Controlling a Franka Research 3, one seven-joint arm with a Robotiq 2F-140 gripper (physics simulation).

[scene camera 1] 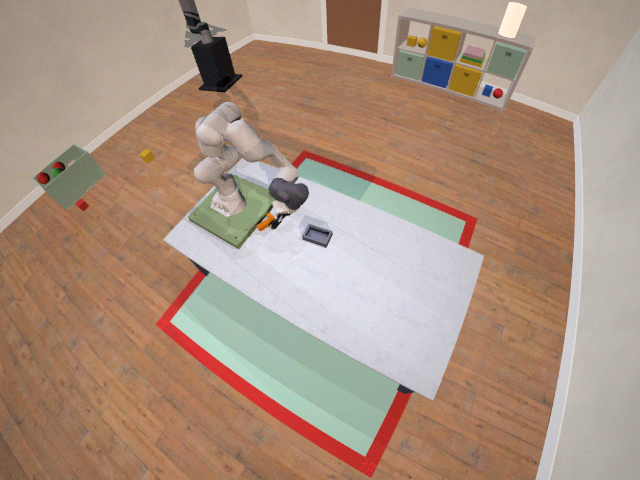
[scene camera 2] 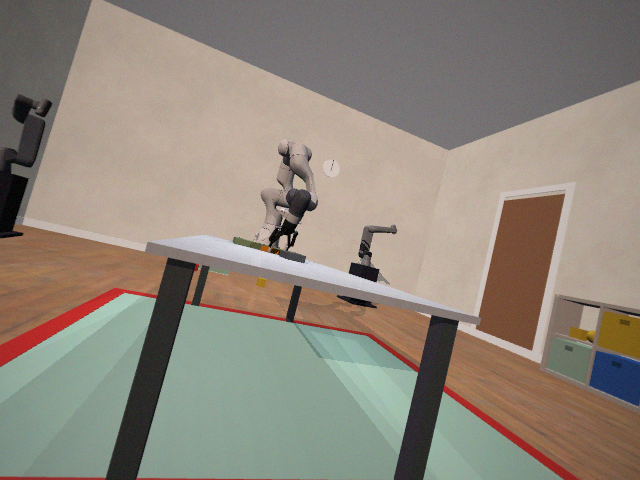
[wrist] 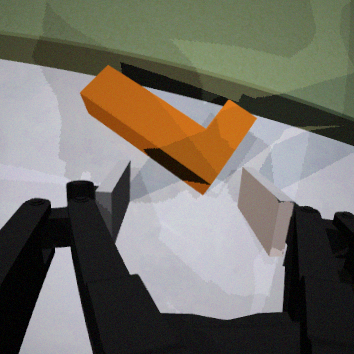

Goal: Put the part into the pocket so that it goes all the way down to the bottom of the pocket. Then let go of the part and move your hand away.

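The part, an orange L-shaped block [scene camera 1: 265, 222] [scene camera 2: 264, 249] [wrist: 150, 120], lies on the white table beside the green base plate. My gripper [scene camera 1: 279, 221] [scene camera 2: 282, 246] [wrist: 185, 183] is partly open over the table next to the part. In the wrist view the block's outer corner points in toward the space between the finger pads, with a gap to each pad, and its long arm reaches out to the upper left. The pocket is in a small dark grey rectangular box [scene camera 1: 314, 241] [scene camera 2: 293, 256], to the right of the gripper in scene camera 1. The pocket does not show in the wrist view.
The green base plate [scene camera 1: 212, 225] [scene camera 2: 242, 240] [wrist: 175, 25] carries the arm and its edge runs close behind the part. The white table [scene camera 1: 372, 289] [scene camera 2: 217, 256] [wrist: 210, 270] stands on a green mat with a red border [scene camera 1: 258, 395]. A cube shelf stands by the wall.
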